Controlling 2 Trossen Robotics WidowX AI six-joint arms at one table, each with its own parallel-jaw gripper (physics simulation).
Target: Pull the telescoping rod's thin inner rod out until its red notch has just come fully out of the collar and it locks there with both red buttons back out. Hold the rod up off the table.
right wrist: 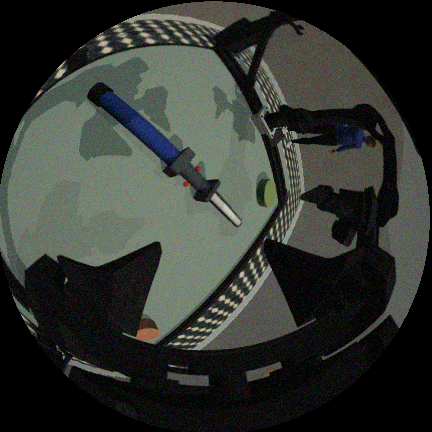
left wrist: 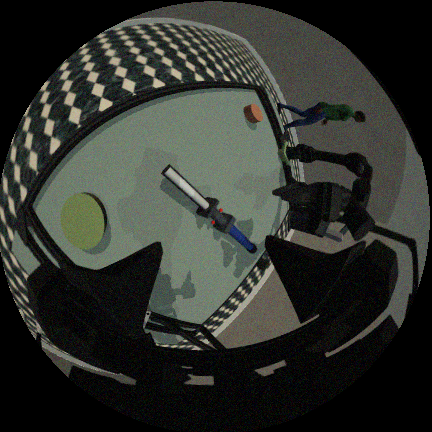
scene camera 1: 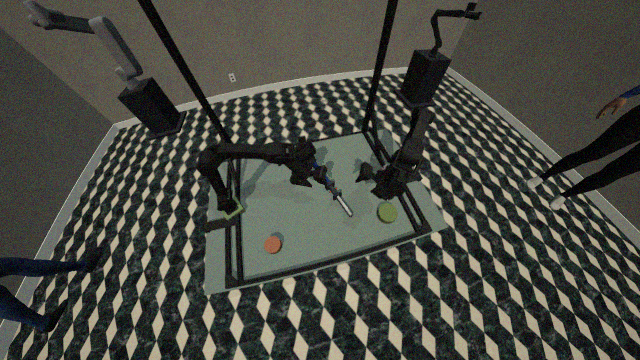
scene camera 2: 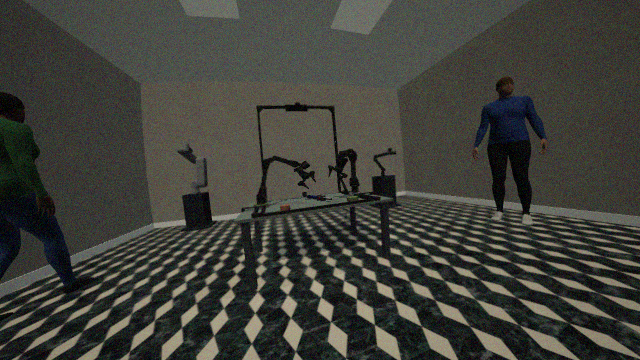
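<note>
The telescoping rod lies on the table. Its blue outer tube leads to a dark grey collar. The whitish inner rod sticks out of the collar's other end. Two red buttons show at the collar's sides; no red notch can be made out. My left gripper is open above the table, to the right of the rod in scene camera 1. My right gripper is open above the rod's blue side. Neither touches the rod.
A green disc lies to the right of the inner rod in scene camera 1. An orange disc lies near the front left. Dark frame rails run along the table's edges, with upright posts behind.
</note>
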